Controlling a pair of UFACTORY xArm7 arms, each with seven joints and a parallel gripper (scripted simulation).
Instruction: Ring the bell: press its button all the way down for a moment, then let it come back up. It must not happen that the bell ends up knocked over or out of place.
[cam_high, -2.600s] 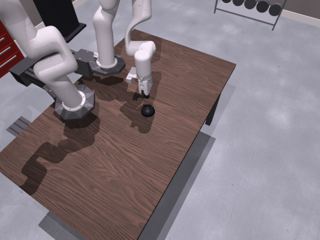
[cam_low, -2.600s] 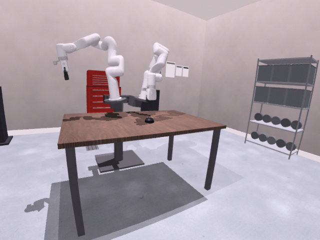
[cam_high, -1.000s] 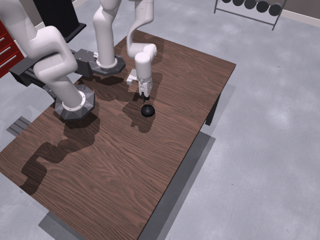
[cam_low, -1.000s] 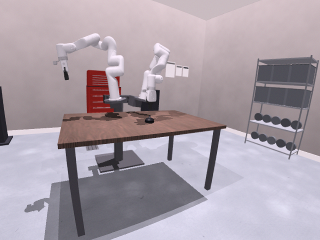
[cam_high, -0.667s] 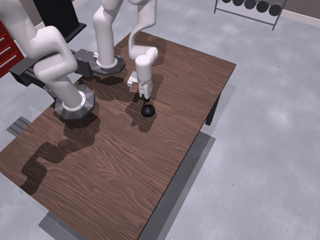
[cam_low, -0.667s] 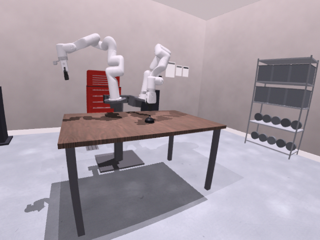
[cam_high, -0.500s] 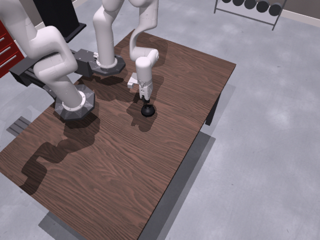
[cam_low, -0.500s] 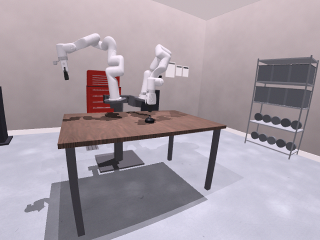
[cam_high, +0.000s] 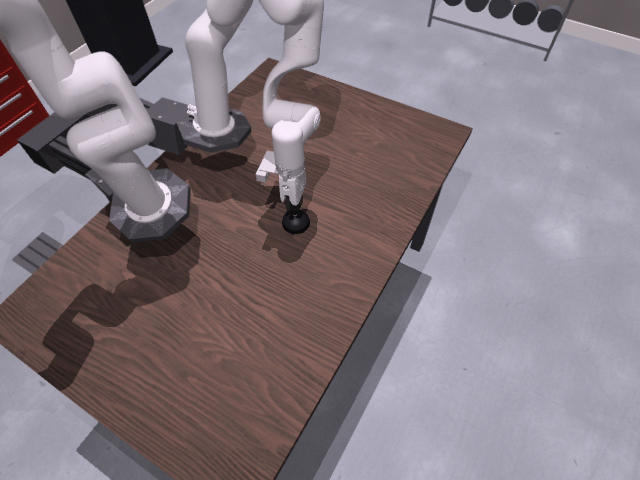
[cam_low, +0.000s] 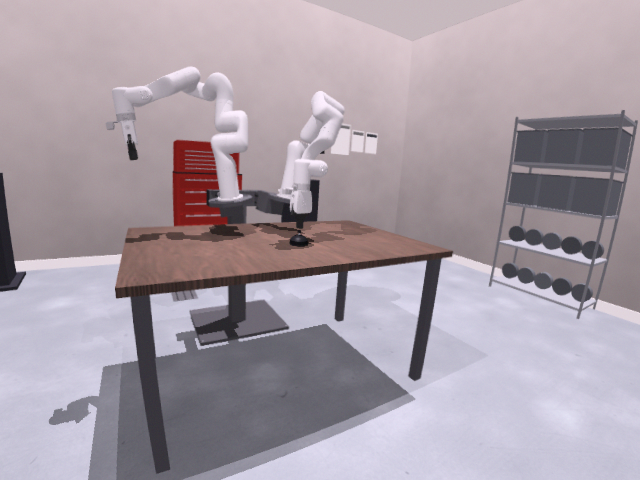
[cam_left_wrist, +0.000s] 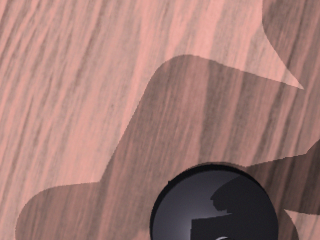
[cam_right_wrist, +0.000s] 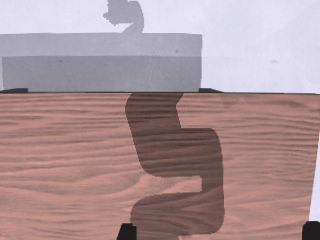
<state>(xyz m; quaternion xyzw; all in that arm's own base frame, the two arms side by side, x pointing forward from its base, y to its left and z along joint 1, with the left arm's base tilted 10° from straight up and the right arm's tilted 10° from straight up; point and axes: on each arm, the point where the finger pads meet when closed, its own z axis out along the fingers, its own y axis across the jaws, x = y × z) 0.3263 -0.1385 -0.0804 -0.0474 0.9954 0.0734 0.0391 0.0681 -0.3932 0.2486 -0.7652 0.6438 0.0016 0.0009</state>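
My left gripper is now 4 cm above the small round button. From my left hand the other things lie so: black domed bell: 6 cm below.
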